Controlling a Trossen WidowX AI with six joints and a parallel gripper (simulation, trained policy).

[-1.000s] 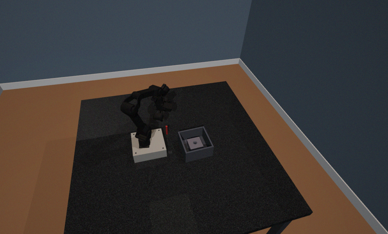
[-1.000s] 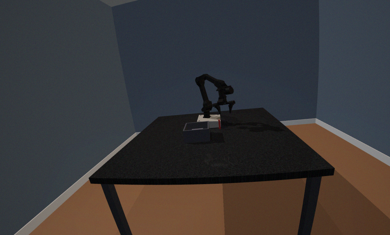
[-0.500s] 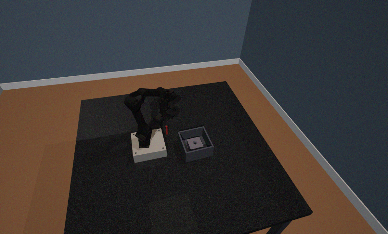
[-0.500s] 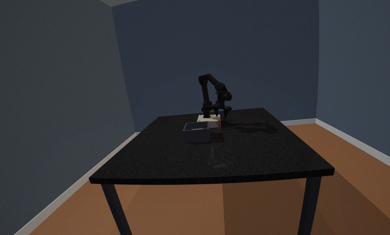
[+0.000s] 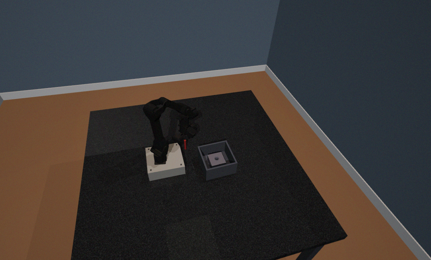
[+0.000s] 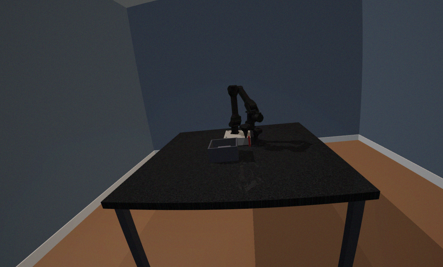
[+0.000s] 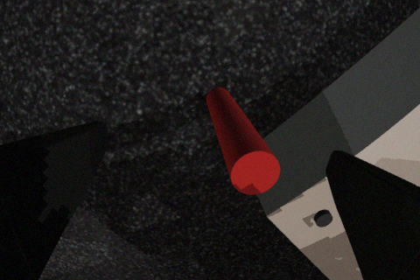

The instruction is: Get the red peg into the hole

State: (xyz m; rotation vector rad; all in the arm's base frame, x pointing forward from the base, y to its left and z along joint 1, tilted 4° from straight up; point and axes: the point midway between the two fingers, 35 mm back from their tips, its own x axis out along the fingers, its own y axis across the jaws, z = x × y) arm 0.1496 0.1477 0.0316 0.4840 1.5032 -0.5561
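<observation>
My gripper tip is now 1 cm to the left of the red peg and 1 cm above it. From my gripper tip the other things lie so: grey box 19 cm ahead, 16 cm to the right, 3 cm below; light grey plate 19 cm ahead, 16 cm to the right, 1 cm below.
</observation>
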